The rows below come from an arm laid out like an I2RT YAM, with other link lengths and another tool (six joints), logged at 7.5 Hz.
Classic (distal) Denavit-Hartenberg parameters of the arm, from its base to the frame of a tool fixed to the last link. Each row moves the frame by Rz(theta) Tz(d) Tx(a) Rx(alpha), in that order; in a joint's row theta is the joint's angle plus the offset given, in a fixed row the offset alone. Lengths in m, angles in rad.
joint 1: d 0.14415  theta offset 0  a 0.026  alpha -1.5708
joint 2: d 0  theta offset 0  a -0.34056  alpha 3.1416
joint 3: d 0  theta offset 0.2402  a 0.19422  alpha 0
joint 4: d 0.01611  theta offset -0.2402  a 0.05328  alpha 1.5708
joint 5: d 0.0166  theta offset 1.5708  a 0  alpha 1.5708
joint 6: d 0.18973  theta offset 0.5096  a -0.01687  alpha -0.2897
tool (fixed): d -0.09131  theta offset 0  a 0  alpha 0
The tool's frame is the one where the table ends.
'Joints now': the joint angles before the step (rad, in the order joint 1, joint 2, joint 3, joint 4, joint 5, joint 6). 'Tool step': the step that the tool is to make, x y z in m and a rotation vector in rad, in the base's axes. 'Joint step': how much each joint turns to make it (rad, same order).
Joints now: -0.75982, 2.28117, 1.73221, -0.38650, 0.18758, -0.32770
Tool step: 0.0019, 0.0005, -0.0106, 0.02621, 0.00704, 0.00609
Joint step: 0.00049, 0.01963, -0.00069, -0.00351, -0.01476, 0.00378
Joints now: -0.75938, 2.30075, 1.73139, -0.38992, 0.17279, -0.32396
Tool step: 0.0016, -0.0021, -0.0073, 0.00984, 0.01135, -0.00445
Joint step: -0.00002, 0.01964, 0.01252, -0.00846, 0.00307, 0.00331
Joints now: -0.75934, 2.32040, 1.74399, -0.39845, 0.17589, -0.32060
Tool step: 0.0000, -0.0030, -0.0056, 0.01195, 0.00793, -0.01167
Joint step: -0.00316, 0.01662, 0.01492, -0.01387, 0.00207, 0.00899
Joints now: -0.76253, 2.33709, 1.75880, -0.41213, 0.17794, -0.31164
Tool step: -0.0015, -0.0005, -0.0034, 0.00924, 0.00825, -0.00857
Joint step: -0.00170, 0.00525, 0.00001, -0.00825, 0.00291, 0.00640
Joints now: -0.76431, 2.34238, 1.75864, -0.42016, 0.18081, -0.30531
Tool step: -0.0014, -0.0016, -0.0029, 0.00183, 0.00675, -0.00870
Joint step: -0.00259, 0.00563, 0.00015, -0.00128, 0.00610, 0.00343
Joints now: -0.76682, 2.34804, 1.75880, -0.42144, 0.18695, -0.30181
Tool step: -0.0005, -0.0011, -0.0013, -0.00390, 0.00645, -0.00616
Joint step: -0.00029, 0.00348, 0.00157, -0.00025, 0.00929, 0.00114
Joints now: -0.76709, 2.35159, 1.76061, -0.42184, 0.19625, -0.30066
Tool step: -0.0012, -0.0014, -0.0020, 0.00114, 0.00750, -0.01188
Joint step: -0.00128, 0.00494, 0.00350, -0.00611, 0.00931, 0.00684
